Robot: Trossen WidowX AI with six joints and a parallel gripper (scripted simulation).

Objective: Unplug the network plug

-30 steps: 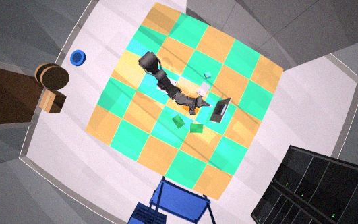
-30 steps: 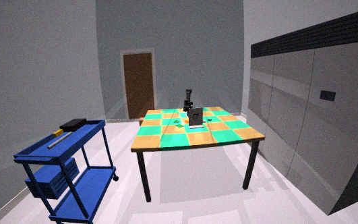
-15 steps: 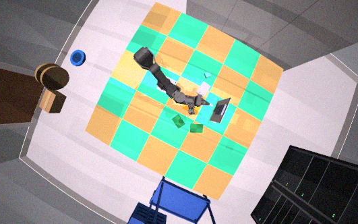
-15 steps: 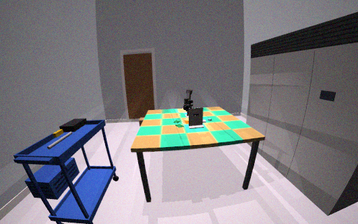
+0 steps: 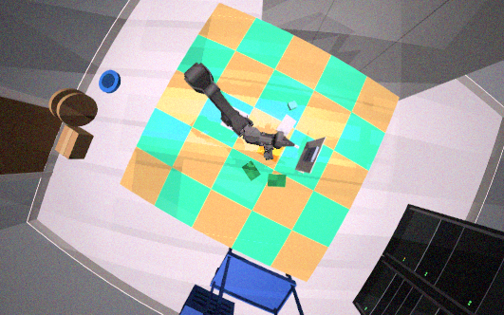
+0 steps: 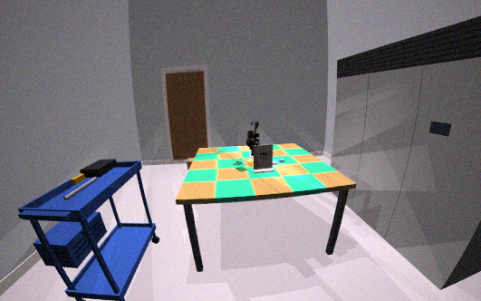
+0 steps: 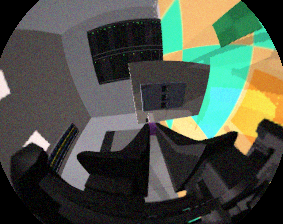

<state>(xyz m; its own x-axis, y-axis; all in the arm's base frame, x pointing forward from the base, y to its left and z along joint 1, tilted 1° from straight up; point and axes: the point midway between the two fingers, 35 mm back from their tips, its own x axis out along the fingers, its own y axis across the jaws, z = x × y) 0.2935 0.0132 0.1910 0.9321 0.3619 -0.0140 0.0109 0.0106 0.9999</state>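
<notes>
Right now my gripper tip is 110 mm short of the grey upright panel, 100 mm above it and 10 mm to the right of it. Also, from my gripper tip: network plug: 10 mm ahead.
</notes>
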